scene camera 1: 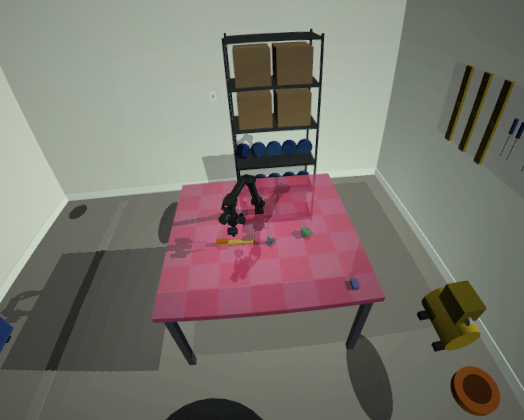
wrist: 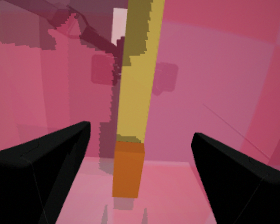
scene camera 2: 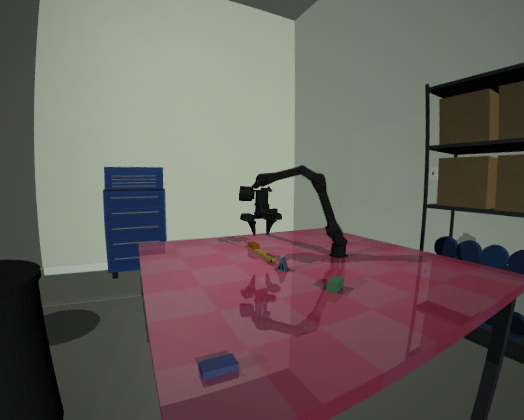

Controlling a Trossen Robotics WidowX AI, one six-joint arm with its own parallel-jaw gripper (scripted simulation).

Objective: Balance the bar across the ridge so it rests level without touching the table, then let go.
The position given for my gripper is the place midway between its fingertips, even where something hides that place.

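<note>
I see my gripper (wrist: 143,134), open and holding nothing, while a blue block is out of frame in the wrist view. The block (scene camera 2: 214,367) is here in the scene too, and I can see it.
</note>
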